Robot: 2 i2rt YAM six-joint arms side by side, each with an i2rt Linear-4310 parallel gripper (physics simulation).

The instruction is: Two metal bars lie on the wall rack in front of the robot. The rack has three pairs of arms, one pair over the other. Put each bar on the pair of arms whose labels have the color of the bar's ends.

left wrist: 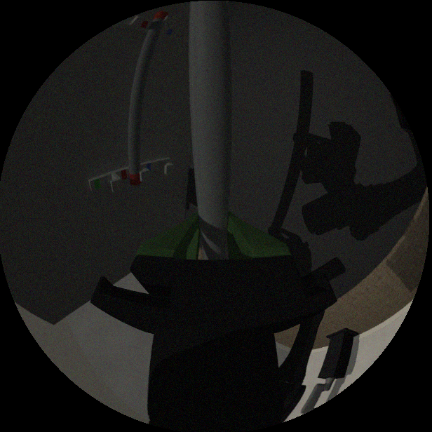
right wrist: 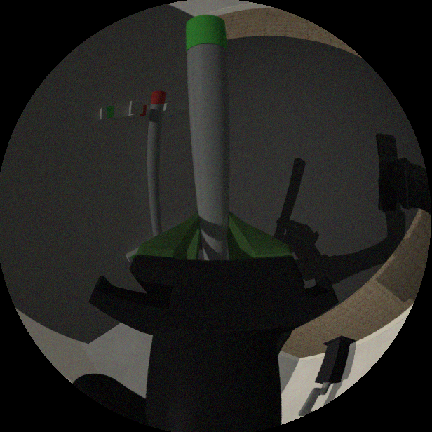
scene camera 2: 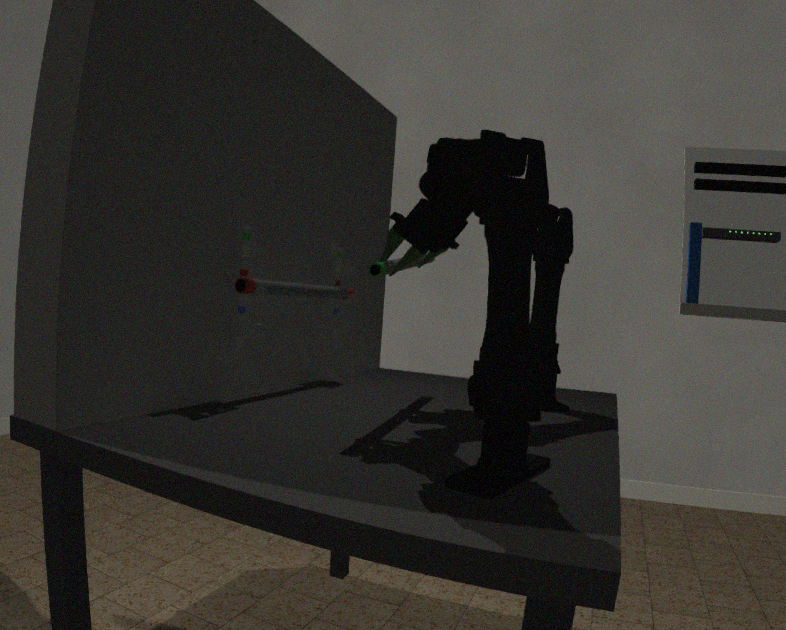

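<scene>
A grey bar with green ends is held in the air, away from the wall. My left gripper is shut on it; the left end is hidden in the left wrist view. My right gripper is shut on the same bar, its green end showing beyond the fingers. A bar with red ends lies on the middle pair of arms, by the red labels. The green labels are above, the blue labels below.
The tall grey wall panel carries the rack and stands at the back of the dark table. Shadows of the arms and bars fall on the table. The black arms stand side by side. Part of the lower rack is dim in the scene view.
</scene>
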